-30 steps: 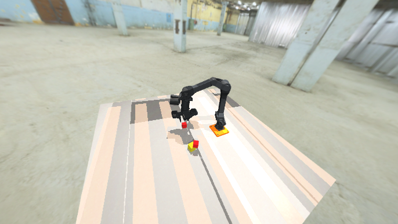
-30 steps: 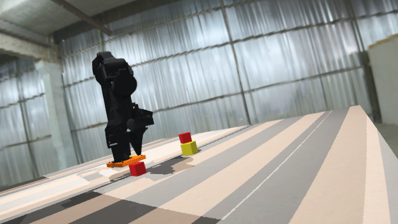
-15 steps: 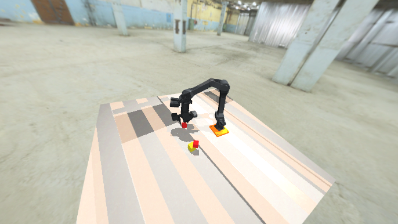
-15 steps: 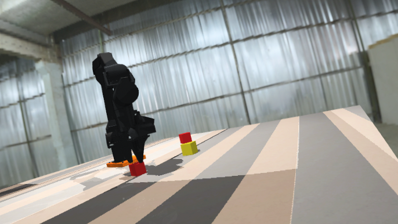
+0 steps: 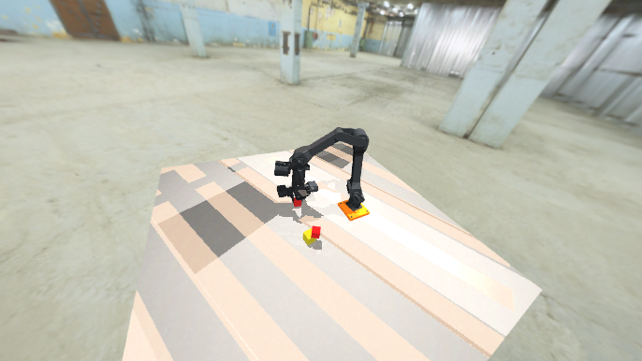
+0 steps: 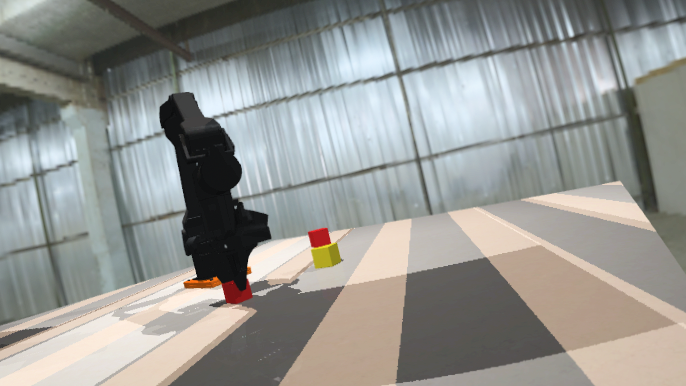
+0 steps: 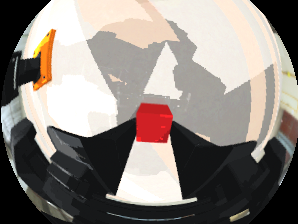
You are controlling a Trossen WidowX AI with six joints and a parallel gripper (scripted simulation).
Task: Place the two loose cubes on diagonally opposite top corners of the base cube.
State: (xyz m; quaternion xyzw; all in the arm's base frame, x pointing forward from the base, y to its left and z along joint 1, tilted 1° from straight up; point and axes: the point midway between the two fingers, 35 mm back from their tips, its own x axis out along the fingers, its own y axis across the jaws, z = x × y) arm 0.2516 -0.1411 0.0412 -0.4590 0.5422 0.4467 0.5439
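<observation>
The yellow base cube lies 210 mm to the left of my gripper tip and 40 mm ahead of it.
</observation>
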